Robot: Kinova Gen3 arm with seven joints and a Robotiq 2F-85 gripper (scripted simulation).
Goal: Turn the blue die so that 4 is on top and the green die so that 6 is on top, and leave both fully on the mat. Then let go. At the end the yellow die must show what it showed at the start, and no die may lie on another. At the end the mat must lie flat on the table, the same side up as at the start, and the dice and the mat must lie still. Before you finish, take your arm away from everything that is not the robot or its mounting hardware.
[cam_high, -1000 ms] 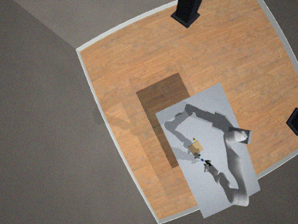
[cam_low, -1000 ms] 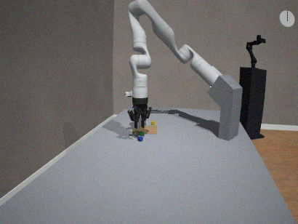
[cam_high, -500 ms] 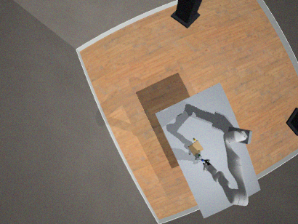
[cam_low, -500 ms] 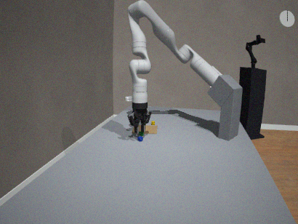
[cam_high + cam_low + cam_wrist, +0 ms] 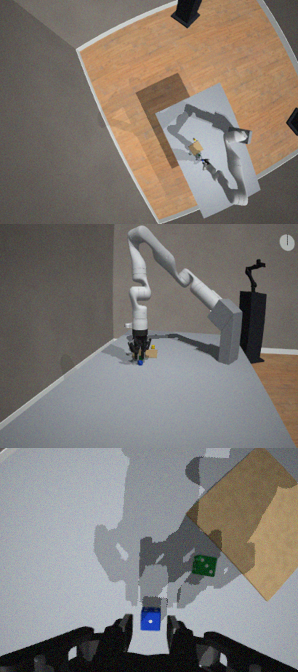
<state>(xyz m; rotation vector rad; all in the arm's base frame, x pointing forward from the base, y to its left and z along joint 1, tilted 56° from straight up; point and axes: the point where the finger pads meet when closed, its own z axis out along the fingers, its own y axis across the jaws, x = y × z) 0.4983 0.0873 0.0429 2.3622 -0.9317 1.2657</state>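
My gripper is now 4 cm above the blue die. Round my hand: green die (8 cm to the right, 4 cm below, 2 cm behind); then tan mat (17 cm to the right, 6 cm behind, 5 cm below); then yellow die (26 cm to the right, 12 cm behind, 4 cm below).
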